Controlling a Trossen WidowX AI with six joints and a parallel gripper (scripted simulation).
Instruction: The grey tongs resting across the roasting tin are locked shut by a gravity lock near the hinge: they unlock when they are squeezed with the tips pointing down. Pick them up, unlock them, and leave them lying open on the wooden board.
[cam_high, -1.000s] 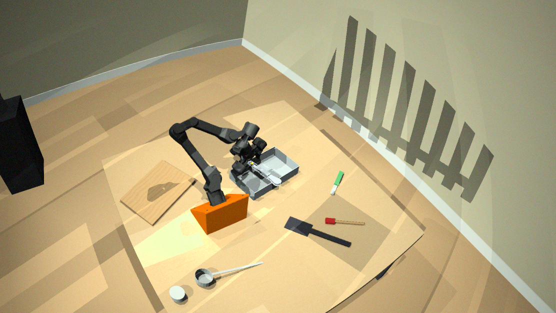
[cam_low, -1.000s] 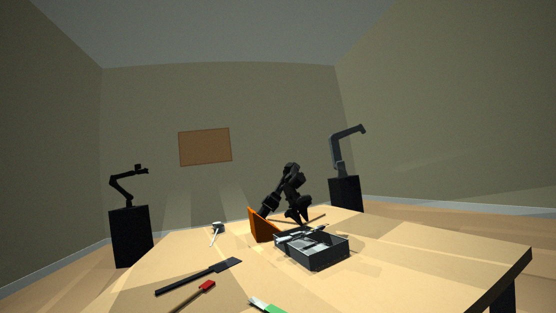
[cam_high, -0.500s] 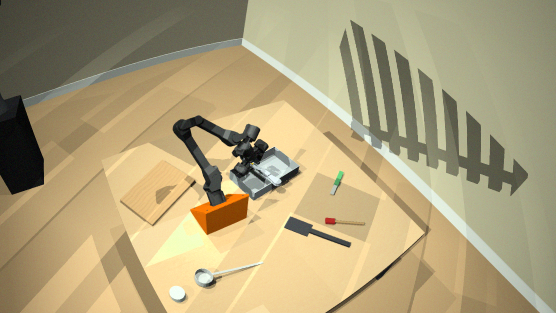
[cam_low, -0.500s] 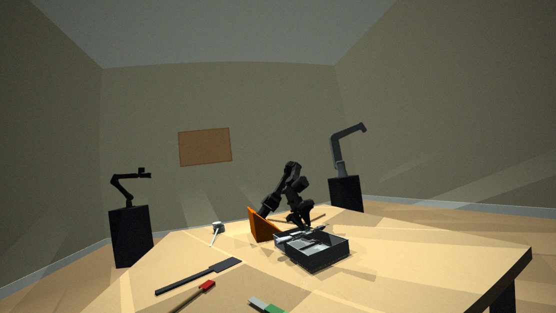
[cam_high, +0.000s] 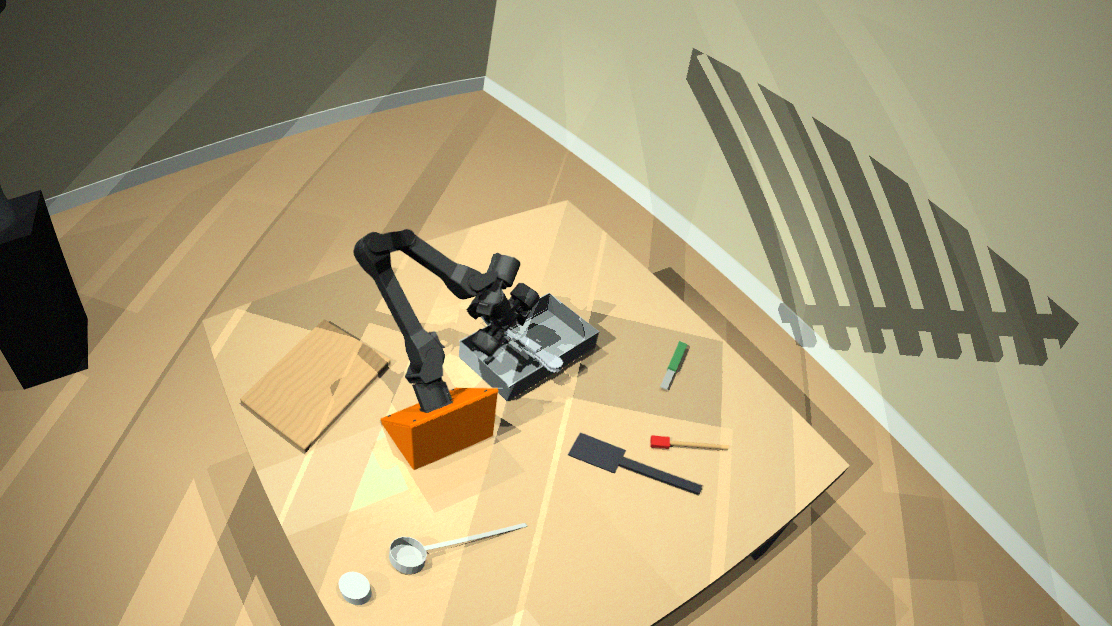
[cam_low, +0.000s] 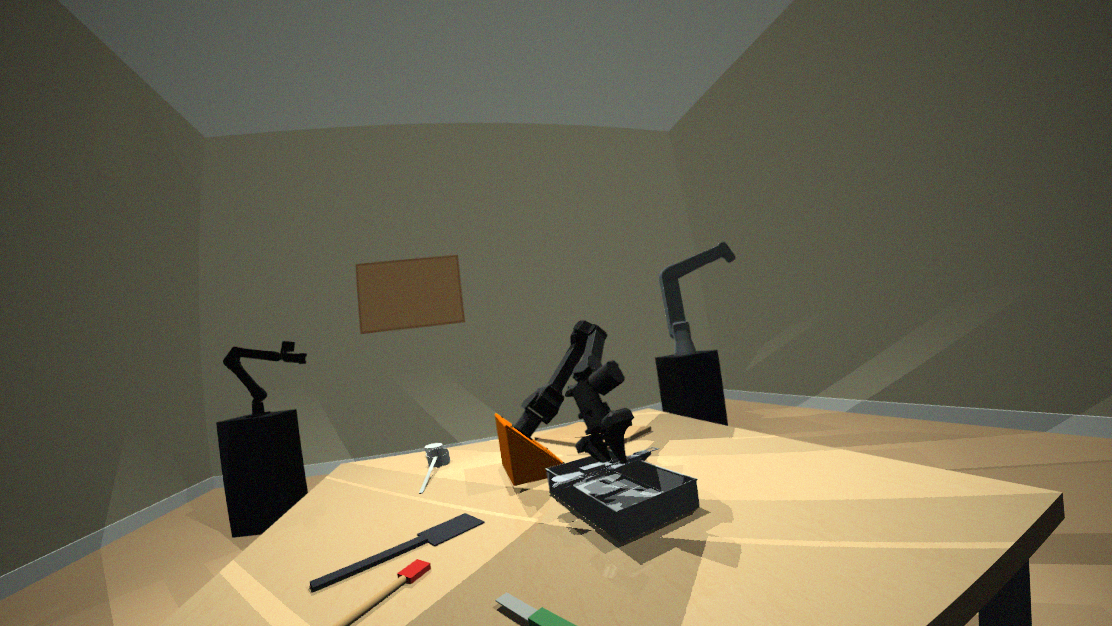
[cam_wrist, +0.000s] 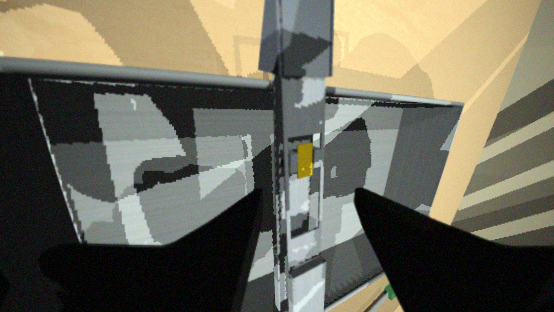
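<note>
My gripper tip is now 2 cm past the yellow lock piece, 2 cm to the right of it and 1 cm below it. From my gripper tip the other things lie so: green-handled tool: 34 cm ahead, 24 cm to the right, 5 cm below; black spatula: 5 cm ahead, 43 cm to the right, 5 cm below; grey roasting tin: 3 cm ahead, 2 cm to the right, 3 cm below.
</note>
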